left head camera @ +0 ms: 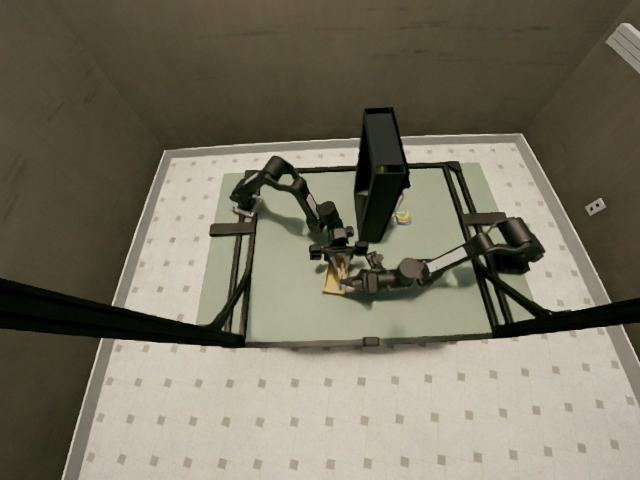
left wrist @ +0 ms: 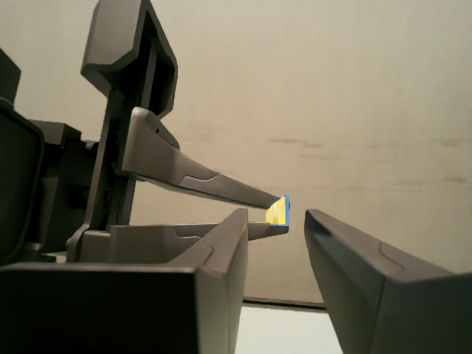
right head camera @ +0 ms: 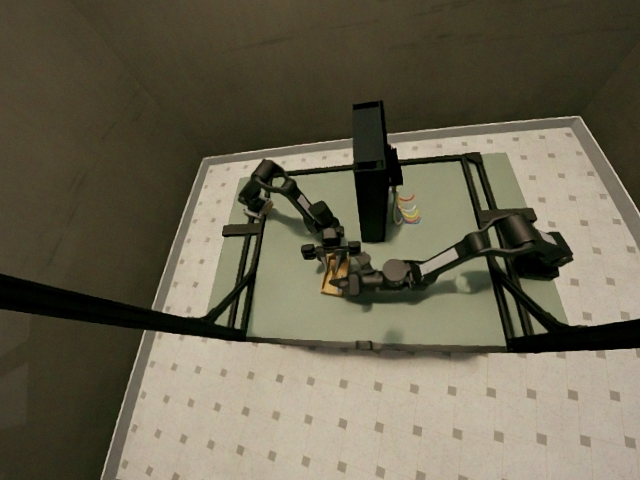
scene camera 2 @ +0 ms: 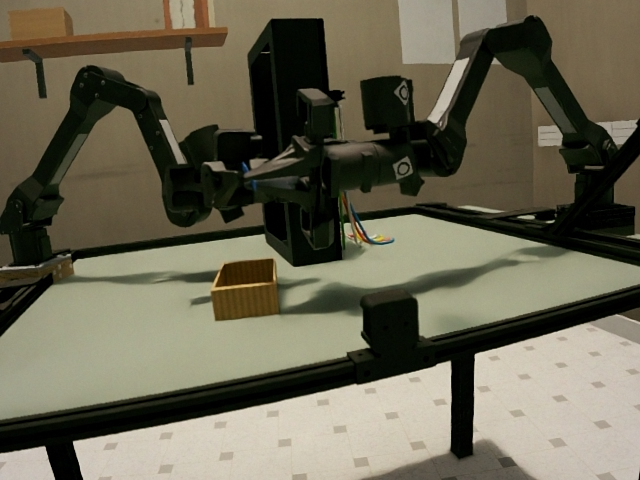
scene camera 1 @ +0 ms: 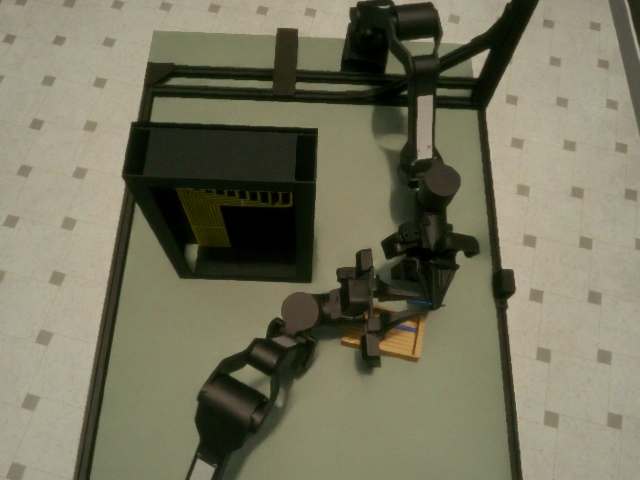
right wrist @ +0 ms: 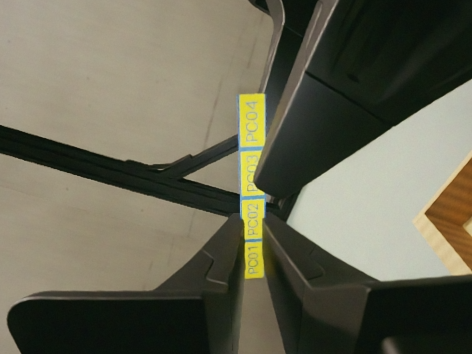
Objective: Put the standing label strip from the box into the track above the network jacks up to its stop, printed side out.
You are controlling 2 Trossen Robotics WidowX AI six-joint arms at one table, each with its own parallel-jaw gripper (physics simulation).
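Frame: origin at the left arm's base, x ahead, y left, z up, level; metres.
Seen in the pictures: left gripper, fingertip midpoint: [left head camera: 341,274] [left wrist: 275,219] [right head camera: 331,274] [scene camera 2: 247,175] [scene camera 1: 421,303] [right wrist: 258,178]; right gripper, fingertip midpoint: [left head camera: 339,281] [left wrist: 288,217] [right head camera: 329,282] [scene camera 2: 244,181] [scene camera 1: 434,309] [right wrist: 251,222]; left arm's base at its link origin: [left head camera: 246,203] [right head camera: 256,205] [scene camera 2: 33,261]; right arm's base at its link origin: [left head camera: 514,256] [right head camera: 539,259] [scene camera 2: 594,205] [scene camera 1: 367,42].
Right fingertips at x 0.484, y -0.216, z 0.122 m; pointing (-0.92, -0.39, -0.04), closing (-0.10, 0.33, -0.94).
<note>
Pixels of each thing's middle, then the offset from my right fingertips to it.
- label strip at the middle of its body: [right wrist: 252,196] [left wrist: 274,214] [scene camera 1: 426,303] dy +0.016, dx +0.002, dz +0.006 m
- wooden box at the middle of its body: [scene camera 2: 247,285] [scene camera 1: 382,331] [right head camera: 335,275] [left head camera: 336,274] dy +0.060, dx -0.027, dz -0.141 m
- blue piece at the middle of its body: [scene camera 1: 397,326] dy +0.038, dx -0.002, dz -0.155 m
- black rack at the middle of its body: [scene camera 1: 236,218] [scene camera 2: 287,146] [right head camera: 369,182] [left head camera: 372,184] dy +0.353, dx -0.005, dz +0.040 m
The label strip [right wrist: 253,215] [left wrist: 278,213] is blue-edged with yellow fields reading PC01 to PC04. My right gripper [right wrist: 251,222] [scene camera 1: 437,305] [scene camera 2: 248,178] is shut on its PC01/PC02 end, above the box. My left gripper is partly open; its fingers stand apart around the strip's other part without gripping it, and one finger overlaps PC03 in the right wrist view. The wooden box [scene camera 2: 245,303] [scene camera 1: 382,350] stands on the table below, with a blue piece [scene camera 1: 405,327] inside. The track and the jack fronts are hidden on the far side of the black rack [scene camera 2: 305,77] [scene camera 1: 222,155].
The tall black rack [left head camera: 383,206] [right head camera: 371,206] stands behind the grippers. Coloured cables [left head camera: 403,217] [right head camera: 410,214] [scene camera 2: 372,238] hang beside it onto the mat. A dark camera block [scene camera 2: 390,317] sits on the front table rail. Both arms reach inward close together over the box.
</note>
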